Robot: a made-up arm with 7 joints. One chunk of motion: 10 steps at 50 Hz.
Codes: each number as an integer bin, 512 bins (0 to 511) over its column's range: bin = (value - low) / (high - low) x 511, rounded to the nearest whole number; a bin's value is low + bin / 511 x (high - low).
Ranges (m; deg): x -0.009..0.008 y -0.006..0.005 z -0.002..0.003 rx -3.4..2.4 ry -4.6..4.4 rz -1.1..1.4
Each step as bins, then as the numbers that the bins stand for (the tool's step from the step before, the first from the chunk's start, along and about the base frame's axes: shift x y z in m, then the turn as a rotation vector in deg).
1 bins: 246 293 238 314 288 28
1 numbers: -0.00082 0.00031 0.00033 0.164 0.472 -0.963
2 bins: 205 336 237 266 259 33
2 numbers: -0.00218 0.00123 0.00032 -0.381 -0.038 -0.939
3 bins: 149 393 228 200 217 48
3 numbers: -0.00404 0.00246 0.00023 -1.130 -0.778 -0.865
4 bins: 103 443 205 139 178 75
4 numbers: -0.00557 0.00354 0.00001 -1.822 -1.465 -0.733
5 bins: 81 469 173 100 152 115
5 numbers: -0.00631 0.00410 -0.00031 -2.265 -1.923 -0.537
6 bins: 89 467 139 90 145 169
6 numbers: -0.00604 0.00405 -0.00064 -2.378 -2.046 -0.273
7 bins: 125 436 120 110 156 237
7 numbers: -0.00484 0.00339 -0.00083 -2.151 -1.852 0.059
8 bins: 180 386 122 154 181 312
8 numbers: -0.00301 0.00231 -0.00081 -1.652 -1.412 0.426
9 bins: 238 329 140 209 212 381
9 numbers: -0.00108 0.00108 -0.00063 -1.028 -0.866 0.764
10 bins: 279 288 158 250 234 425
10 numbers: 0.00028 0.00020 -0.00045 -0.562 -0.479 0.979
